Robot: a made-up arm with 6 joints.
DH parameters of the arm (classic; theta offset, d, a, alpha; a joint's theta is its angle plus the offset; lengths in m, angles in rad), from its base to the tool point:
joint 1: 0 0.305 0 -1.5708
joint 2: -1.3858 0 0.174 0
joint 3: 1.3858 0 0.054 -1.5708
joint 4: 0 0.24 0 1.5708
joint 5: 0 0 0.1 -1.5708
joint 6: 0 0.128 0 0
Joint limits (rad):
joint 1: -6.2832..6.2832
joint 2: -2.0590..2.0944
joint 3: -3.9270..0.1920
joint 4: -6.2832..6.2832
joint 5: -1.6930..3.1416
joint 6: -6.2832..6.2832
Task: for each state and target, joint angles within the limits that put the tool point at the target. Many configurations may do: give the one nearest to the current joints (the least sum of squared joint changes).
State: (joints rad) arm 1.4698 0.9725 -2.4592 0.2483 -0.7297 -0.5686
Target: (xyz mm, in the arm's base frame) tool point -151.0 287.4 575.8
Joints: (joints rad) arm 2.0470 1.0280 -2.6489 -0.0167 -1.3396 -0.5686
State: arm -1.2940 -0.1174 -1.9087 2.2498 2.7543 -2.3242
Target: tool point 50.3 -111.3 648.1
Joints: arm -1.6810 -0.0113 -1.8422 2.5365 3.0658 -2.3242
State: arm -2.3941 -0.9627 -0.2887 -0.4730 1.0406 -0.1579
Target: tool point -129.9 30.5 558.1
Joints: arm -2.8242 -1.6025 -0.7063 -0.7232 1.3665 -0.1579
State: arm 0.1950 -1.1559 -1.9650 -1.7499 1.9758 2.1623
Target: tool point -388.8 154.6 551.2
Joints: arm -0.7383 -1.4661 -2.1455 -1.9427 2.0040 2.1623
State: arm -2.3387 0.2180 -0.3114 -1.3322 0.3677 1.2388
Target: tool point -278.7 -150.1 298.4
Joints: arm -2.7293 -0.4787 -0.5002 -1.3272 0.4986 1.2388
